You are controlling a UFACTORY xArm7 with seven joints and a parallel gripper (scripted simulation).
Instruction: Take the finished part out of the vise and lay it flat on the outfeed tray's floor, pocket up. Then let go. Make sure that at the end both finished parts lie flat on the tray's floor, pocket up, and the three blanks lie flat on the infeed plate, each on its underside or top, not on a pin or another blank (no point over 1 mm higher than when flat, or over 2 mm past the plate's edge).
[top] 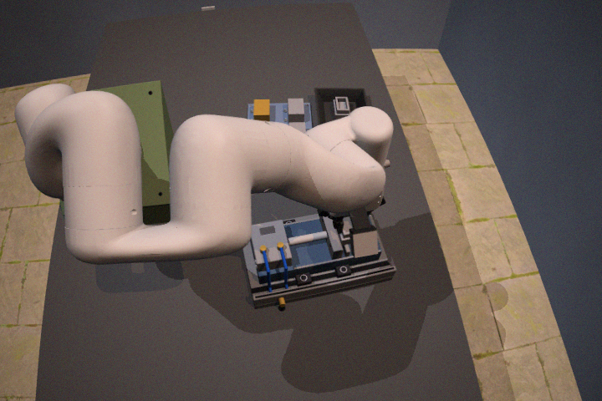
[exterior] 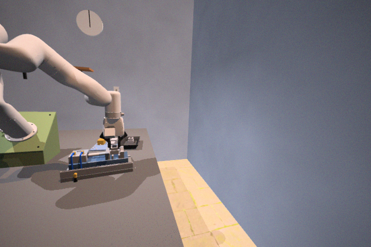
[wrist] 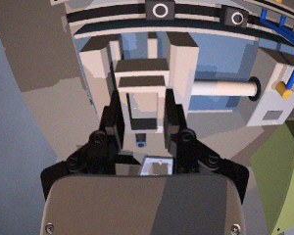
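Right now my hand is 90 mm past the grey block, 310 mm to the right of it and 100 mm above it. The rest, counted from my hand: orange block 180 mm behind, 400 mm to the left, 100 mm below; then blue fixture plate 130 mm behind, 360 mm to the left, 120 mm below.
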